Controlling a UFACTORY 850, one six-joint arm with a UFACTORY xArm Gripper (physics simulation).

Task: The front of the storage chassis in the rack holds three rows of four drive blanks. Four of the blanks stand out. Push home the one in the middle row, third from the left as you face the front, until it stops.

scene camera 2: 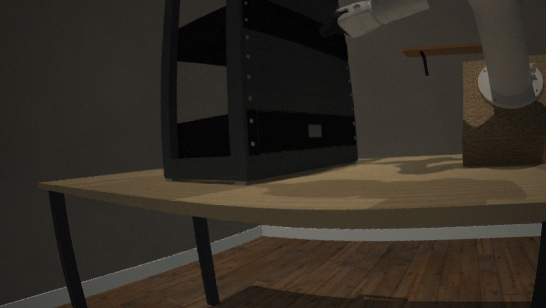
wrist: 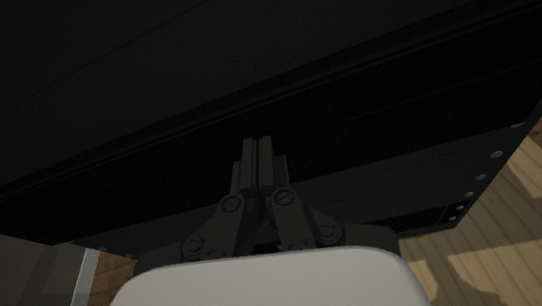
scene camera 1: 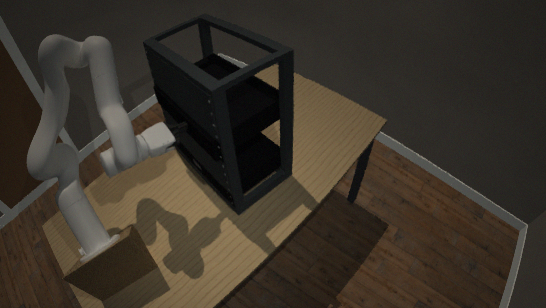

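Note:
The storage chassis (scene camera 1: 206, 143) (scene camera 2: 285, 24) (wrist: 395, 117) is a black band across the front of the dark rack (scene camera 1: 230, 165) (scene camera 2: 237, 90). In the wrist view faint seams cross its front, but it is too dark to tell the single drive blanks apart or how far each stands out. My gripper (scene camera 1: 185, 125) (scene camera 2: 321, 32) (wrist: 261, 154) is shut and empty. Its fingertips point at the chassis front, over the black band in the wrist view, below the long ledge along the band's upper edge. Whether they touch a blank cannot be seen.
Plain dark panels lie above and below the chassis. A lower black unit (scene camera 2: 287, 132) carries a pale label (scene camera 2: 315, 131). The rack stands on the wooden table (scene camera 1: 330, 110) (scene camera 2: 125, 190). The arm's base is on a brown block (scene camera 1: 117, 265) (scene camera 2: 500, 147). A wall shelf (scene camera 2: 440, 50) is behind.

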